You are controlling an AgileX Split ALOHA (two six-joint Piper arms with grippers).
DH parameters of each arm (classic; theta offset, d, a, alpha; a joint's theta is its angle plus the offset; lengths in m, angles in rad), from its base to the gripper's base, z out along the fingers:
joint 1: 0 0.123 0 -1.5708
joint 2: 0.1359 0 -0.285 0
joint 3: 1.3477 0 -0.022 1.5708
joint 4: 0 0.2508 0 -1.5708
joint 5: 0 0 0.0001 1.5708
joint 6: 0 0.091 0 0
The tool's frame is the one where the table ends.
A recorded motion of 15 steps. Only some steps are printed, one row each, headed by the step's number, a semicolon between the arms.
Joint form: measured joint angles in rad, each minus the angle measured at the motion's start. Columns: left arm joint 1, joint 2, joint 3, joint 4, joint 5, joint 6; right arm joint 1, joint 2, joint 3, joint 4, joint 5, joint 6.
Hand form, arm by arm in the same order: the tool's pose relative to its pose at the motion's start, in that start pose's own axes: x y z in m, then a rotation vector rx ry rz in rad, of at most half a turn. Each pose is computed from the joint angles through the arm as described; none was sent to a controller.
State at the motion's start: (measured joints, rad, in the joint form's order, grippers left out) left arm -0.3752 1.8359 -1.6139 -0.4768 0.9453 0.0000; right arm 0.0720 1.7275 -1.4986 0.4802 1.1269 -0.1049
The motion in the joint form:
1: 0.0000 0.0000 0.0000 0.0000 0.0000 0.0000; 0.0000 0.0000 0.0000 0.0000 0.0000 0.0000
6: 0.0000 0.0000 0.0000 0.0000 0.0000 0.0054; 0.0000 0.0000 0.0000 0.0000 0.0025 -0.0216
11: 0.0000 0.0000 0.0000 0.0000 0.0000 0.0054; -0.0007 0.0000 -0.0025 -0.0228 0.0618 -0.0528
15: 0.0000 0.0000 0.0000 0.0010 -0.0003 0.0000; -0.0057 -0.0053 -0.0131 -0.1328 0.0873 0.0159
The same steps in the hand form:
1: 0.0000 0.0000 0.0000 0.0000 0.0000 0.0000; 0.0000 0.0000 0.0000 0.0000 0.0000 0.0000
6: 0.0000 0.0000 0.0000 0.0000 0.0000 0.0054; 0.0002 0.0000 0.0000 -0.0003 0.0025 -0.0216
11: 0.0000 0.0000 0.0000 0.0000 0.0000 0.0054; 0.0053 -0.0013 -0.0008 0.0127 0.0614 -0.0624
15: 0.0000 0.0001 0.0000 -0.0008 -0.0003 0.0006; 0.0065 -0.0099 -0.0064 0.1136 0.0794 -0.0376

